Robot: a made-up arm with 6 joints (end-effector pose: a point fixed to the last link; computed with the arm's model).
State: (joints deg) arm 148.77 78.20 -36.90 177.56 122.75 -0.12
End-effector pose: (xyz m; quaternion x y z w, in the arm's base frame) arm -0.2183 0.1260 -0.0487 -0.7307 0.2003 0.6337 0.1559
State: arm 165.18 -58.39 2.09 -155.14 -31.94 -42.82
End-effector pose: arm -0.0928 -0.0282 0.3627 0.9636 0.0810 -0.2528 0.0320
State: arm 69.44 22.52 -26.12 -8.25 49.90 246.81
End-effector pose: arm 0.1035 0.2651 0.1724 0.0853 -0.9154 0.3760 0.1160
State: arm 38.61 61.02 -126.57 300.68 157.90 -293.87
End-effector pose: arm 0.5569 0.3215 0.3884 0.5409 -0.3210 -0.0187 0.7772
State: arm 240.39 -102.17 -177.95 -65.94 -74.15 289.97
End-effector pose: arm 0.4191 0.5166 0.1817 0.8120 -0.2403 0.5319 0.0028
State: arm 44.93 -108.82 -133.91 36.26 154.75 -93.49
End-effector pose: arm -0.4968 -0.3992 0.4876 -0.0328 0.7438 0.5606 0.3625
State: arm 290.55 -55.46 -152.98 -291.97 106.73 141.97
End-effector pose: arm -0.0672 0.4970 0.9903 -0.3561 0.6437 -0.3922 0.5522
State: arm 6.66 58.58 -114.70 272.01 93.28 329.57
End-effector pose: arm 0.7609 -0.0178 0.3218 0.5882 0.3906 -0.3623 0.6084
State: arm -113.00 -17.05 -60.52 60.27 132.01 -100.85
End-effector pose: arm -0.0265 -0.3485 0.6737 -0.7783 -0.0460 -0.5795 0.2371
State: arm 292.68 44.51 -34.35 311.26 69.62 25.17
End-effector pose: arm 0.0468 -0.2436 0.0909 -0.7422 0.2570 0.6187 0.0191
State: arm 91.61 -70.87 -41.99 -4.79 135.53 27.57
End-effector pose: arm 0.0093 0.0489 0.6621 0.8431 0.4995 -0.0696 0.1869
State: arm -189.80 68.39 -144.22 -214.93 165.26 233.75
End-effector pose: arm -0.6824 0.0581 0.5409 0.4366 0.2998 0.5032 0.6828
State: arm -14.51 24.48 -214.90 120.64 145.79 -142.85
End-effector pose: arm 0.0197 0.1042 0.9812 -0.5656 0.7827 0.2125 0.1492
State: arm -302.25 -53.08 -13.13 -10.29 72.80 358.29
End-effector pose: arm 0.1266 0.1760 0.4580 0.8479 0.5204 -0.0111 0.1011
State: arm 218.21 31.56 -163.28 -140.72 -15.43 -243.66
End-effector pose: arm -0.4110 -0.4072 0.9538 0.3260 -0.3870 0.1383 0.8513
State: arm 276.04 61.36 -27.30 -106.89 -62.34 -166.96
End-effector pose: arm 0.1391 -0.1601 0.1656 0.0778 0.7837 0.4034 0.4659
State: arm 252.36 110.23 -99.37 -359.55 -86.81 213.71
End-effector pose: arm -0.1318 -0.4117 -0.1372 0.7447 0.2584 -0.3724 0.4899
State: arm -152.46 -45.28 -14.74 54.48 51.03 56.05
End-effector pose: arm -0.2339 -0.1485 0.4782 0.4694 0.7953 -0.3278 0.1995
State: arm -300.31 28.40 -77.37 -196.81 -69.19 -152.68
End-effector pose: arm 0.2633 0.3797 0.4058 0.9144 0.3436 -0.0396 0.2105
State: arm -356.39 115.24 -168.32 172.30 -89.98 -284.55
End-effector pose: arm 0.5185 0.0191 -0.0163 -0.5380 -0.7790 0.2501 0.2030
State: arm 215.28 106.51 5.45 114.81 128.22 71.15
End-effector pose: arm 0.1453 -0.0407 0.2352 0.7103 -0.5138 0.3019 0.3745
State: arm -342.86 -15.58 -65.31 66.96 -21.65 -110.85
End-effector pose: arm 0.4439 0.0296 0.7906 0.6598 0.2587 0.6439 0.2883
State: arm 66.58 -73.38 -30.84 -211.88 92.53 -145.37
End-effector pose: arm -0.0156 0.1034 0.8269 0.2098 -0.2241 -0.6254 0.7174
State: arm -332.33 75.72 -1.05 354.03 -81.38 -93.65
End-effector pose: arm 0.0785 0.0544 0.1293 -0.4791 -0.8743 -0.0768 0.0109
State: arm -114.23 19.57 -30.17 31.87 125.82 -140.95
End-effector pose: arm -0.0305 -0.2338 0.3008 -0.5247 -0.0199 -0.6973 0.4879
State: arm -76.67 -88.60 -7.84 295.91 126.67 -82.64
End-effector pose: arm -0.1044 -0.0627 0.5298 -0.8273 0.1521 0.5252 0.1288
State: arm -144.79 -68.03 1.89 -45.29 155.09 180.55
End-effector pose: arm -0.0498 0.0649 0.4464 -0.6690 -0.0668 -0.5047 0.5415
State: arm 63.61 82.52 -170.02 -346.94 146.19 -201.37
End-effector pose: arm 0.2826 0.6320 0.3159 0.6228 -0.6039 0.0808 0.4907
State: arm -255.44 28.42 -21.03 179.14 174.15 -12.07
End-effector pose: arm -0.0915 0.3469 0.3453 -0.0980 0.0606 0.7227 0.6815
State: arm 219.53 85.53 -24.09 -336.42 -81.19 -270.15
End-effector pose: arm -0.1512 -0.0664 0.0255 -0.4693 -0.8451 0.0690 0.2468
